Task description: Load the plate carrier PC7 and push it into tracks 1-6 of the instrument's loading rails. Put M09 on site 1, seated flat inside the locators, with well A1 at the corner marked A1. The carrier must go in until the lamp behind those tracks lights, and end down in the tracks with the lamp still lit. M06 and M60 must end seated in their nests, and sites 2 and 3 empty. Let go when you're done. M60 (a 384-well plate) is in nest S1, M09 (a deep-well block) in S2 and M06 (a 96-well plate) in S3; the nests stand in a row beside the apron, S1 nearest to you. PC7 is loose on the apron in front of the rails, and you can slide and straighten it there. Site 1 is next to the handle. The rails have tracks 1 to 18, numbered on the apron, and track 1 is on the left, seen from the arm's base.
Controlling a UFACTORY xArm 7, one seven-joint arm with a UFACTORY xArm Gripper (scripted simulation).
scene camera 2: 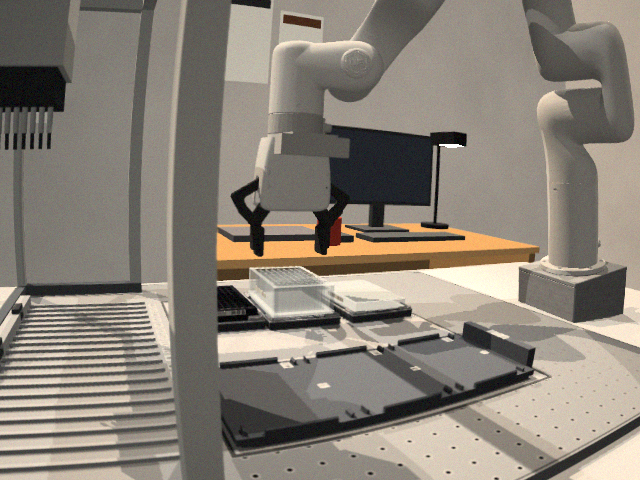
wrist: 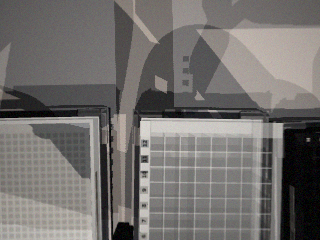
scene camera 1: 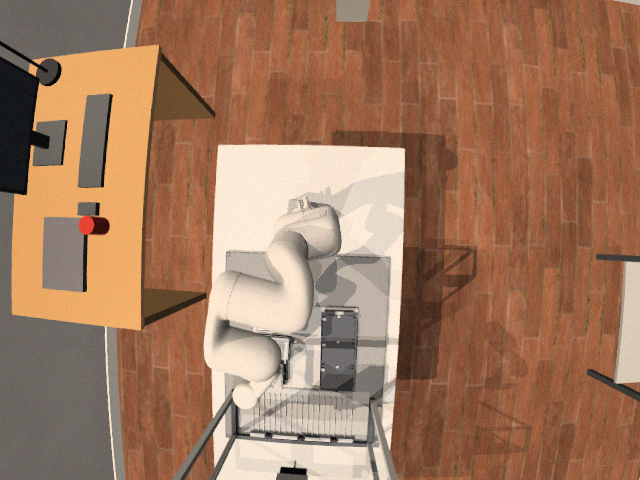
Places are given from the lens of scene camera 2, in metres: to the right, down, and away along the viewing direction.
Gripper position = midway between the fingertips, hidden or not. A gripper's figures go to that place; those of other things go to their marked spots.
gripper (scene camera 2: pixel 289 254): -0.04, 0.02, 0.67
dark plate carrier PC7 (scene camera 2: pixel 256 396): -0.05, 0.13, 0.39
clear deep-well block M09 (scene camera 2: pixel 292 292): -0.04, 0.07, 0.61
black plate (scene camera 2: pixel 231 305): -0.12, 0.09, 0.62
The marked spots on the dark plate carrier PC7 and the clear deep-well block M09 are 0.23 m apart.
